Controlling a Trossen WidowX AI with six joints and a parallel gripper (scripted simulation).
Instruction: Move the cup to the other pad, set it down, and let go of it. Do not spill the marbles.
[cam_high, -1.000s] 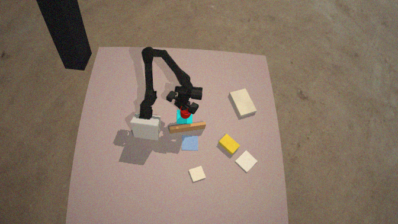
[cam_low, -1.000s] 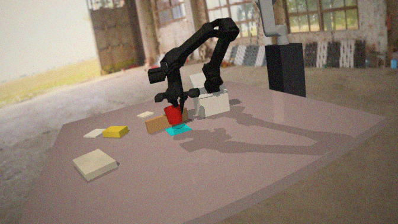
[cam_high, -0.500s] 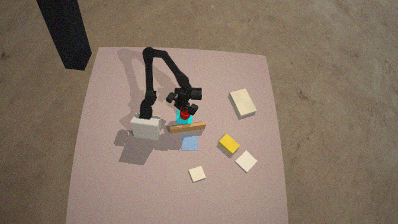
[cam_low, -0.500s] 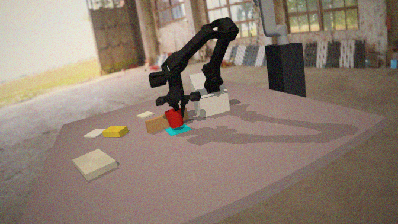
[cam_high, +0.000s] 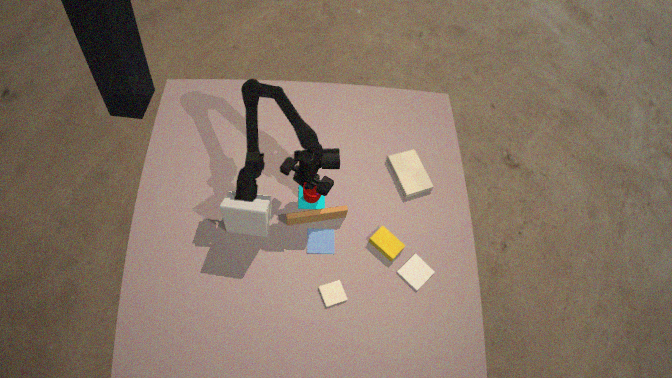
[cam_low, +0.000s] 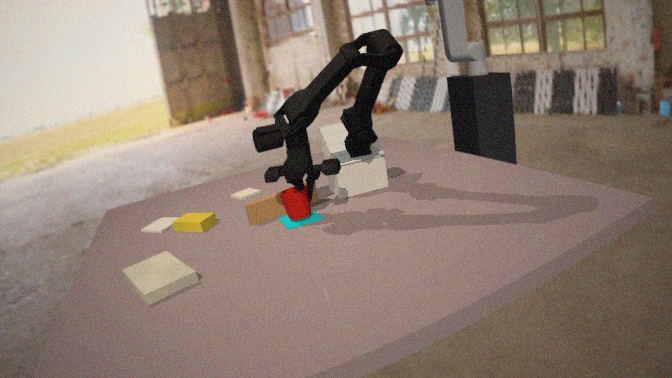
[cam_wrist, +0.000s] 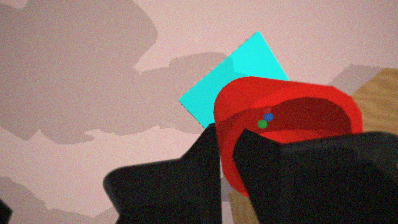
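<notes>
Right now my gripper tip is 40 mm short of the blue marble, 30 mm to the left of it and 20 mm above it. Also, from my gripper tip: wooden wall (100 mm to the right, 50 mm ahead, 20 mm below); then red cup (30 mm ahead, 10 mm to the right); then cyan pad (50 mm below, 30 mm ahead, 10 mm to the right).
</notes>
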